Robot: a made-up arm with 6 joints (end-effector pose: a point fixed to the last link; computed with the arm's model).
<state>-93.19 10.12 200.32 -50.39 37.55 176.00</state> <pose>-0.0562 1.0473 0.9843 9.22 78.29 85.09</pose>
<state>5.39 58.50 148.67 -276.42 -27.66 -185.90</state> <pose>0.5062 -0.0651 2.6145 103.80 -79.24 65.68</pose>
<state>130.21 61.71 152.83 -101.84 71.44 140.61</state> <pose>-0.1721 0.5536 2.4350 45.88 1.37 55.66</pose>
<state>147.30 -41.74 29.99 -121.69 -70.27 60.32</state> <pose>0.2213 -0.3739 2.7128 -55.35 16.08 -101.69</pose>
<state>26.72 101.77 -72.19 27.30 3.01 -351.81</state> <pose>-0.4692 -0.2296 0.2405 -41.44 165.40 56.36</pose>
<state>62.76 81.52 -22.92 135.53 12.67 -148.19</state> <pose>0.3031 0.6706 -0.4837 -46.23 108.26 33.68</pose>
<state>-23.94 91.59 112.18 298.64 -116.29 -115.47</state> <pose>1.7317 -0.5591 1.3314 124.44 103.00 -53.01</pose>
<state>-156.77 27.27 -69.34 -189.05 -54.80 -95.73</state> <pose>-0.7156 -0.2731 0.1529 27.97 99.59 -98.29</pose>
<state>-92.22 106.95 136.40 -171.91 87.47 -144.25</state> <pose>-0.1060 -1.8515 1.2061 17.70 72.10 -69.04</pose>
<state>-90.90 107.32 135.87 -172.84 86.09 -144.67</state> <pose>-0.0596 -1.8667 1.1879 16.79 70.98 -67.75</pose>
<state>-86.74 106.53 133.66 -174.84 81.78 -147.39</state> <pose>0.0864 -1.8987 1.1816 14.15 66.39 -65.89</pose>
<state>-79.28 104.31 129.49 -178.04 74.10 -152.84</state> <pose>0.3556 -1.9212 1.1929 10.82 57.39 -62.71</pose>
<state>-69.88 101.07 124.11 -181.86 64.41 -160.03</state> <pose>0.6992 -1.8879 1.2221 9.18 45.48 -57.74</pose>
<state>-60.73 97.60 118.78 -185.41 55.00 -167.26</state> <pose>1.0248 -1.7899 1.2624 10.21 33.90 -51.75</pose>
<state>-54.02 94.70 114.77 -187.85 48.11 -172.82</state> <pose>1.2490 -1.6782 1.3036 12.49 25.55 -46.76</pose>
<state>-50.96 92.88 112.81 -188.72 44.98 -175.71</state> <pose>1.3434 -1.6152 1.3372 13.90 21.54 -44.49</pose>
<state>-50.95 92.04 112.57 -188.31 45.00 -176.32</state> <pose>1.3394 -1.6116 1.3610 13.87 20.96 -44.85</pose>
